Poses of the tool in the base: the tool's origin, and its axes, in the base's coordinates. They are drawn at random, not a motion.
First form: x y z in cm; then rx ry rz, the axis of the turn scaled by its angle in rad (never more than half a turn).
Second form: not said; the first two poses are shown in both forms.
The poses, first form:
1: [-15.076 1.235 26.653 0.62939 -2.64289 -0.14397]
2: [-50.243 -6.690 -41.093 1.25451 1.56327 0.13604]
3: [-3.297 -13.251 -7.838 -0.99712 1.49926 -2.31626]
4: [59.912 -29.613 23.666 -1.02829 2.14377 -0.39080]
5: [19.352 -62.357 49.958 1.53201 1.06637 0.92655]
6: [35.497 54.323 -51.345 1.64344 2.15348 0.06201]
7: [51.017 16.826 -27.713 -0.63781 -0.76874 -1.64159]
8: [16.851 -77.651 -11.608 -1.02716 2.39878 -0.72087]
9: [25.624 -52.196 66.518 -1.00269 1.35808 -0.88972]
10: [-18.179 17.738 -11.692 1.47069 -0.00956 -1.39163]
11: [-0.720 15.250 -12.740 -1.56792 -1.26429 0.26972]
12: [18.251 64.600 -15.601 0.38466 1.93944 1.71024]
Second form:
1: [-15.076 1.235 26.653 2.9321 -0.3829 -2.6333]
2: [-50.243 -6.690 -41.093 2.1488 0.7002 1.3986]
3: [-3.297 -13.251 -7.838 -1.2854 -0.4395 -2.5476]
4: [59.912 -29.613 23.666 -2.4859 0.4938 -2.0761]
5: [19.352 -62.357 49.958 1.7684 -0.0415 1.2502]
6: [35.497 54.323 -51.345 2.8336 0.3112 1.7892]
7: [51.017 16.826 -27.713 0.2276 -0.8582 -1.8747]
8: [16.851 -77.651 -11.608 -2.4731 0.1812 -2.2693]
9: [25.624 -52.196 66.518 -1.6153 0.3527 -1.5320]
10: [-18.179 17.738 -11.692 1.2194 0.7951 -1.0955]
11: [-0.720 15.250 -12.740 -2.0487 -0.4215 1.0984]
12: [18.251 64.600 -15.601 1.6385 0.1951 2.5676]
